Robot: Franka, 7 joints.
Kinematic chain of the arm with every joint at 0, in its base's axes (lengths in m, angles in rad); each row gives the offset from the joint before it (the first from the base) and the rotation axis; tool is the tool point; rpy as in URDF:
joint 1: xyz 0 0 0.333 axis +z
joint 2: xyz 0 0 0 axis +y
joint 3: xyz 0 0 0.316 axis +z
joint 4: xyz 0.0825 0 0 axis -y
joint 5: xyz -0.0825 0 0.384 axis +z
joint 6: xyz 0 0 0 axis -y
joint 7: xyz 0.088 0 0 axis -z
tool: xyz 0 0 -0.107 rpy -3.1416 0 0
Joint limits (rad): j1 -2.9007..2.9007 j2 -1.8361..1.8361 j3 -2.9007..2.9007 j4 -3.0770..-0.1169 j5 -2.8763..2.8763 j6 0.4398..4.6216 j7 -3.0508..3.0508
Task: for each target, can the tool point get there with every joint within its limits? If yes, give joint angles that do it. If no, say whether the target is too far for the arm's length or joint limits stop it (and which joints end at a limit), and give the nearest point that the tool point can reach.
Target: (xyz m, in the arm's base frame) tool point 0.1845 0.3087 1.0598
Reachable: yes | joints 0.4115 0.5245 1.8171 -0.7266 -0.4642 3.5969 -1.6390
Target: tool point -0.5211 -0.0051 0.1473
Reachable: yes | joints -2.4567 0.8296 -0.9122 -2.1115 -1.4434 3.6171 1.2277
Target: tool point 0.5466 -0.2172 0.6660
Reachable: yes | joints -0.0427 0.4602 -0.1633 -1.0478 -1.3443 0.7747 0.1257
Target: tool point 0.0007 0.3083 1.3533
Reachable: no: too far | nearest point 0.0006 0.2481 1.1542 | short by 0.208 m
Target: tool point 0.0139 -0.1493 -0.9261
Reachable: no: too far | nearest point 0.0203 -0.2182 -0.3569 | short by 0.573 m
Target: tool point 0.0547 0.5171 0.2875
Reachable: yes | joints -1.2425 -0.5542 2.3949 -1.9243 1.1895 0.9359 2.3942
